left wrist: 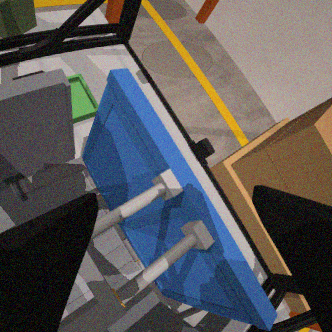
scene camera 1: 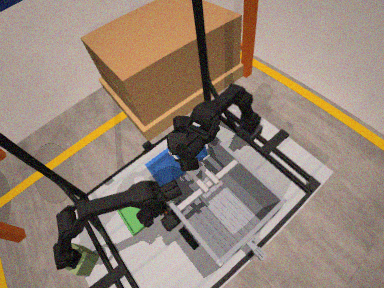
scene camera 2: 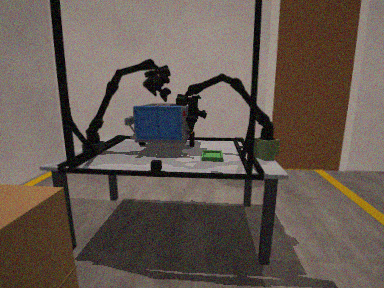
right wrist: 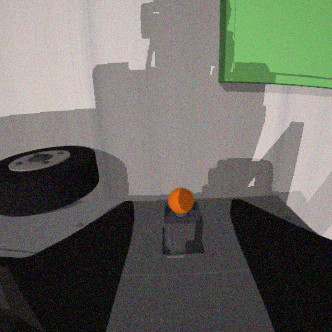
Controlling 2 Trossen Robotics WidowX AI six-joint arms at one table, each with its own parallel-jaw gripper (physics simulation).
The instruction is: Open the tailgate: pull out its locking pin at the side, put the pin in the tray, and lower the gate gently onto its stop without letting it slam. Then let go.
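Places are measured from the left arm's base along level axes (x right, y ahead, z up), in millimetres.
Pixels of known places: left gripper, fingertip midpoint: (left wrist: 176, 197) (scene camera 2: 161, 98); right gripper, fingertip midpoint: (scene camera 1: 165, 212) (scene camera 2: 191, 131) (right wrist: 182, 207); left arm's base, origin of the base link: (scene camera 1: 249, 127) (scene camera 2: 93, 142); right arm's base, origin of the base link: (scene camera 1: 73, 258) (scene camera 2: 266, 138).
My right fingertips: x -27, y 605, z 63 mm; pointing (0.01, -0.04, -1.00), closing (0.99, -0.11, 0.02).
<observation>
For each thing: its top centre in the pictures, then the offset to it from my right fingertips. "spot": a spot on its surface instead.
- grey trailer, surface spot: (scene camera 1: 203, 248) spot: dx -222, dy -3, dz +91 mm
- green tray, middle of its top: (right wrist: 302, 24) (left wrist: 58, 99) (scene camera 1: 134, 214) (scene camera 2: 212, 153) dx +141, dy +114, dz -103 mm
- black wheel, middle of its top: (right wrist: 6, 200) (scene camera 1: 187, 236) dx -128, dy +6, dz -21 mm
The blue tailgate (scene camera 1: 165, 167) (scene camera 2: 159, 123) (left wrist: 125, 142) stands upright at the end of the grey trailer (scene camera 1: 201, 250); two pale bars reach its inner face. The locking pin's orange ball (right wrist: 181, 201) stands above a dark block on the trailer's side. The green tray (scene camera 1: 131, 220) (scene camera 2: 212, 159) (left wrist: 83, 97) (right wrist: 290, 35) lies on the table beside the trailer; I see no pin in it. My left gripper (scene camera 2: 158, 94) (left wrist: 176, 197) is open and empty above the tailgate and bars. My right gripper (right wrist: 182, 207) is open, its fingers on either side of the pin, not gripping it.
A black wheel (right wrist: 55, 182) is at the left in the right wrist view. An olive-green box (scene camera 1: 84, 260) (scene camera 2: 267, 149) stands by the right arm's base. Black frame rails edge the table. A large cardboard box (scene camera 1: 165, 45) (scene camera 2: 32, 235) stands on a pallet beyond the table edge.
</observation>
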